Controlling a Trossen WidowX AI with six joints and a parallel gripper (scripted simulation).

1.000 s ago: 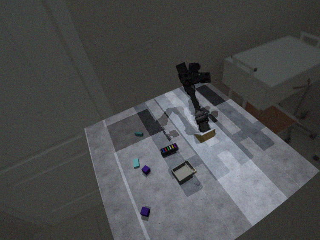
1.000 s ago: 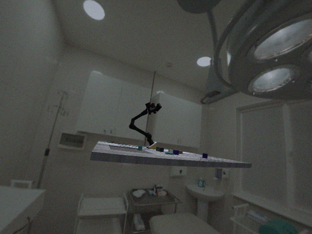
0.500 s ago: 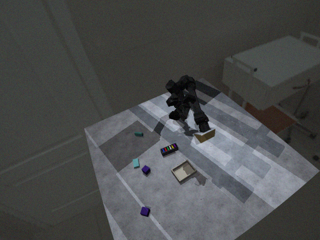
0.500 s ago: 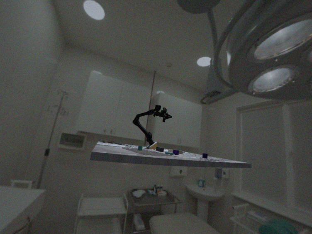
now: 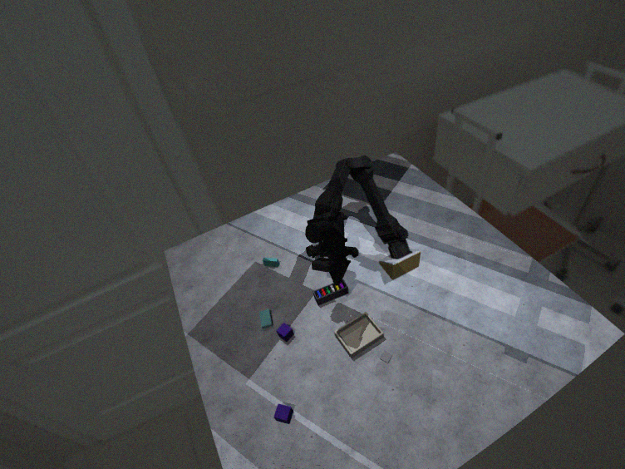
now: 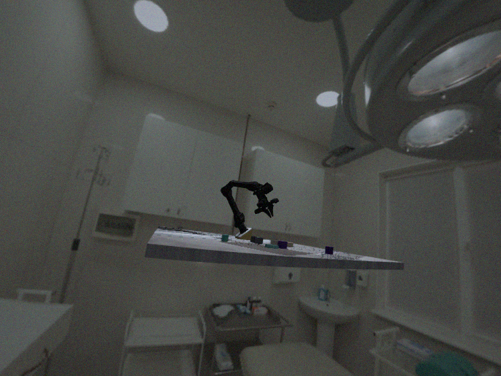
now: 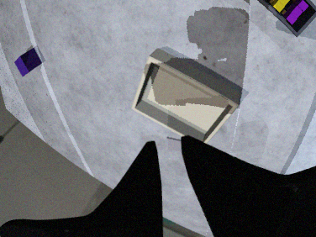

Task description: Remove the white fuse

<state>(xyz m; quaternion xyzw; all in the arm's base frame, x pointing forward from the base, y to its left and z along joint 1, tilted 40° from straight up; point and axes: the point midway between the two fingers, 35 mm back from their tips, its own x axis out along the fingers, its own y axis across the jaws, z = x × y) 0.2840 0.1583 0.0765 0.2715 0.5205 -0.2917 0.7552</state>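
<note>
Now: the white fuse 10 mm behind my gripper tip, 90 mm to the right of it and 160 mm below it. The rest, counted from my gripper tip: beige tray: 10 mm behind, 100 mm to the left, 180 mm below; green fuse: 10 mm ahead, 90 mm to the right, 160 mm below; yellow fuse: 30 mm behind, 90 mm to the right, 160 mm below.
</note>
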